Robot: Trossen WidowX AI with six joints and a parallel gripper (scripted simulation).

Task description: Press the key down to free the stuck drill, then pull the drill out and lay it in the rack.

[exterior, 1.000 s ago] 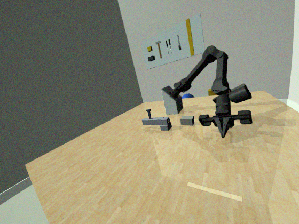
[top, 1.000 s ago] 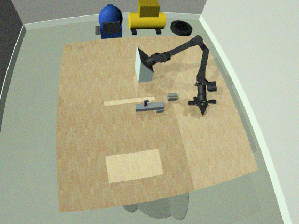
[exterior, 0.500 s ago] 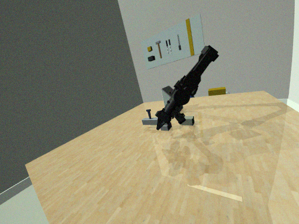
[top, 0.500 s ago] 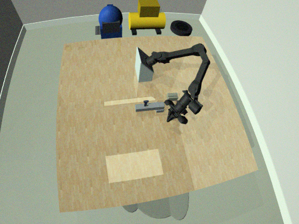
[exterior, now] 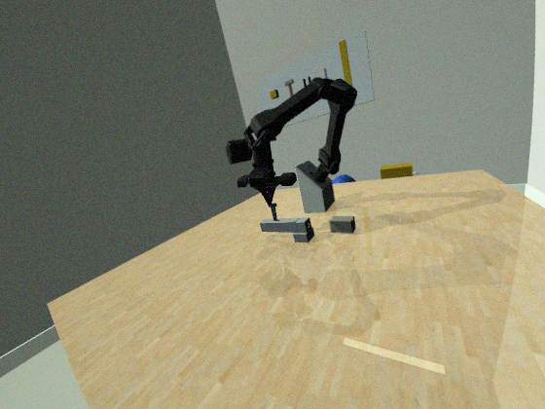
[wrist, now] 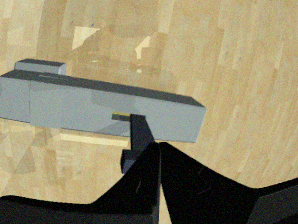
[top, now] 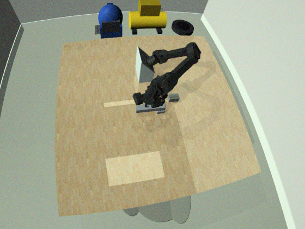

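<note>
The dark key is 1 cm behind my gripper tip and 3 cm below it. The rest, counted from my gripper tip: drill bit (1 cm behind, 6 cm to the left, 8 cm below); then rack (10 cm behind, 20 cm to the left, 10 cm below).
</note>
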